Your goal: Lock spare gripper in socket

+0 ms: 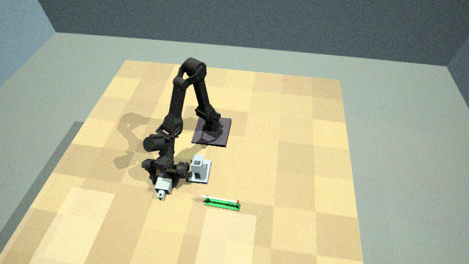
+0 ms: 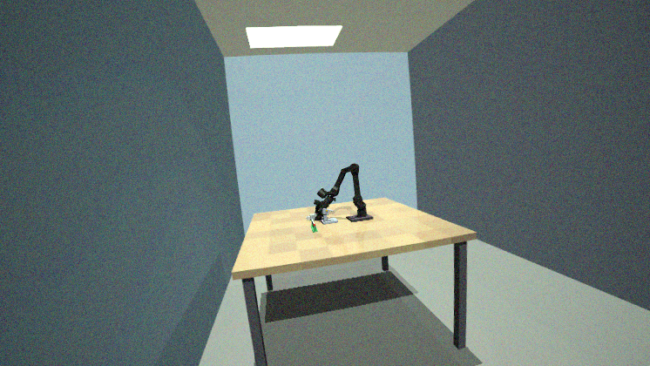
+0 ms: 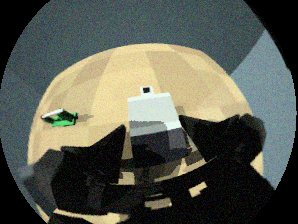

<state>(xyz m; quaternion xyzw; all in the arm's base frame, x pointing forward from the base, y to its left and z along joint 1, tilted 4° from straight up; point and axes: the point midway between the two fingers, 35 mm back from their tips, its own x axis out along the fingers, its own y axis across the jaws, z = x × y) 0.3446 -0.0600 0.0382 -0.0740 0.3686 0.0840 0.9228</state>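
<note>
Right now my gripper tip is 110 mm to the right of the grey mount, 110 mm past it and 40 mm below it. Also, from my gripper tip: green holder (250 mm to the left, 20 mm behind, 10 mm above); spare gripper (10 mm above).
</note>
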